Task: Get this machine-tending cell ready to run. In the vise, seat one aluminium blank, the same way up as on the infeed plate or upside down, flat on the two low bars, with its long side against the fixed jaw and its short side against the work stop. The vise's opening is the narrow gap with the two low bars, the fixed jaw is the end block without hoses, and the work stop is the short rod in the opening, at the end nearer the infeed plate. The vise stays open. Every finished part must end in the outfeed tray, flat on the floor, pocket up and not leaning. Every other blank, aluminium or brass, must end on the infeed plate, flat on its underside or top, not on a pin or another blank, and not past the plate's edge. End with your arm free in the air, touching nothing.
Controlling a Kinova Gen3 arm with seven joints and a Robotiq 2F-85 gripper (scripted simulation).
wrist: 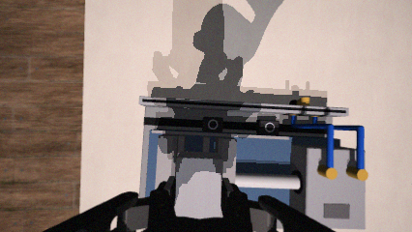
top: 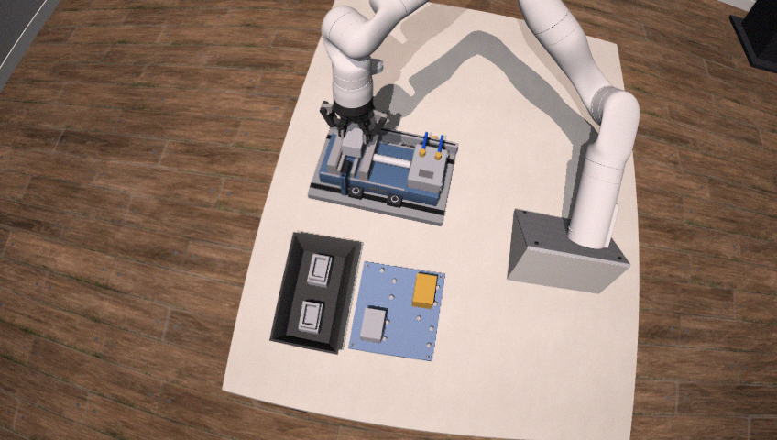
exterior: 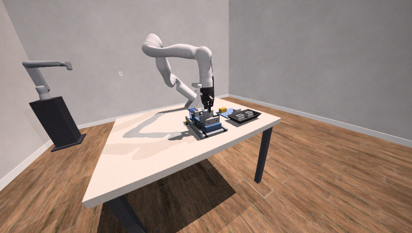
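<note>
My hand is 80 mm past the white rod, 70 mm above it and 20 mm to the right of it. Round my hand: hose block: 160 mm behind, 70 mm below, 30 mm to the left; then blue vise: 110 mm below, 60 mm behind, 20 mm to the left; then brass blank: 290 mm to the left, 160 mm behind, 120 mm below.
</note>
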